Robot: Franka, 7 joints.
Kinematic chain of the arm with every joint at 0, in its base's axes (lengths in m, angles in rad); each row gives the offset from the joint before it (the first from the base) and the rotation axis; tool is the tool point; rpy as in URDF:
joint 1: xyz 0 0 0.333 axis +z
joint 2: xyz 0 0 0 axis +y
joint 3: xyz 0 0 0.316 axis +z
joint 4: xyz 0.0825 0 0 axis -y
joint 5: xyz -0.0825 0 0.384 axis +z
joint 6: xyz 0 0 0 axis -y
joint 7: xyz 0.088 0 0 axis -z
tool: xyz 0 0 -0.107 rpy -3.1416 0 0
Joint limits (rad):
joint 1: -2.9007..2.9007
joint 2: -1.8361..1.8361
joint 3: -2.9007..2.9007
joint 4: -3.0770..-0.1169
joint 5: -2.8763..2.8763
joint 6: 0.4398..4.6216
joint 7: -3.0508..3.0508
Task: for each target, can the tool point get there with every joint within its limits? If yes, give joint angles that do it. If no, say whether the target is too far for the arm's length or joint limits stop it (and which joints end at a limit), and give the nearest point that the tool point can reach.
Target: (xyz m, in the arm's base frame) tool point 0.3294 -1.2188 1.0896
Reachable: no: too far | nearest point 0.1920 -0.7104 0.7740 | short by 0.614 m
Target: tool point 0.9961 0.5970 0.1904
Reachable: no: too far | nearest point 0.7304 0.4377 0.2284 | short by 0.312 m
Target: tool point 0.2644 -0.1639 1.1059
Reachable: yes | joints 1.2833 -0.4321 -0.7963 -0.7419 -0.9203 2.1610 -2.5660
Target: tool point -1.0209 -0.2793 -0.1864
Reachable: no: too far | nearest point -0.7429 -0.2032 -0.0449 | short by 0.321 m
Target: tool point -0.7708 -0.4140 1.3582
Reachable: no: too far | nearest point -0.4906 -0.2635 0.9856 | short by 0.490 m
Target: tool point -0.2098 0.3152 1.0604
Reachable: yes | joints -0.0921 -0.1799 1.7031 -0.5256 0.8738 1.8053 0.2487
